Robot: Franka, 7 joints.
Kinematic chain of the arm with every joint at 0, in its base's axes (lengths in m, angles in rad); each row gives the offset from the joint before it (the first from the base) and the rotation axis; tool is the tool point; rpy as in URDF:
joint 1: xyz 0 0 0.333 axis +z
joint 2: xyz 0 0 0 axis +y
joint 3: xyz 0 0 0.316 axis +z
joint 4: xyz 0.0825 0 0 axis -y
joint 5: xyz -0.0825 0 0.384 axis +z
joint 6: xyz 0 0 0 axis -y
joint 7: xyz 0.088 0 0 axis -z
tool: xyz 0 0 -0.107 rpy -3.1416 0 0
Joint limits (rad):
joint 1: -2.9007..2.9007
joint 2: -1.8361..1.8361
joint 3: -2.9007..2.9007
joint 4: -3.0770..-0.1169
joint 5: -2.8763..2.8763
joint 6: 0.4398..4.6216
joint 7: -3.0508..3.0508
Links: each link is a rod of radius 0.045 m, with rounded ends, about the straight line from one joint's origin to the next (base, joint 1, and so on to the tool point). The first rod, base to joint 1, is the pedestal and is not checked.
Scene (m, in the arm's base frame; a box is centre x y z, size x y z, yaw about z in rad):
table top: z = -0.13
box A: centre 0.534 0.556 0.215 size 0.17 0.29 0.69 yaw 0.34
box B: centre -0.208 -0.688 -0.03 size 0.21 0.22 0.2 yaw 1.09
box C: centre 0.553 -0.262 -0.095 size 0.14 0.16 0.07 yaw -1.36
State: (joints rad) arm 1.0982 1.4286 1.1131 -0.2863 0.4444 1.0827 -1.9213
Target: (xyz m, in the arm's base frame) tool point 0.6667 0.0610 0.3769
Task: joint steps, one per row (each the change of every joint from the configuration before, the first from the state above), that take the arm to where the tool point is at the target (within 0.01 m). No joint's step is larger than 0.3 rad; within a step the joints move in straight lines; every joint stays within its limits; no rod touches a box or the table.
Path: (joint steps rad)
1: -0.0786 -0.1251 0.1669 0.0423 -0.2583 0.1038 0.1417
2: -0.0786 -0.1250 0.1669 0.0424 -0.2582 0.1038 0.1417
3: -0.0785 -0.1251 0.1670 0.0424 -0.2583 0.1039 0.1417
4: -0.0786 -0.1251 0.1669 0.0423 -0.2582 0.1038 0.1417
5: -0.2962 0.0396 -0.1234 0.0000 0.1172 -0.1231 -0.0817
6: -0.2961 0.0397 -0.1233 0.0000 0.1172 -0.1230 -0.0816
7: -0.2962 0.0396 -0.1234 0.0000 0.1172 -0.1230 -0.0817
8: -0.2961 0.0396 -0.1233 0.0000 0.1172 -0.1231 -0.0816
9: 0.1221 0.1788 -0.1261 0.0000 0.2584 -0.2222 -0.1201
10: 0.1222 0.1788 -0.1262 0.0000 0.2584 -0.2223 -0.1201

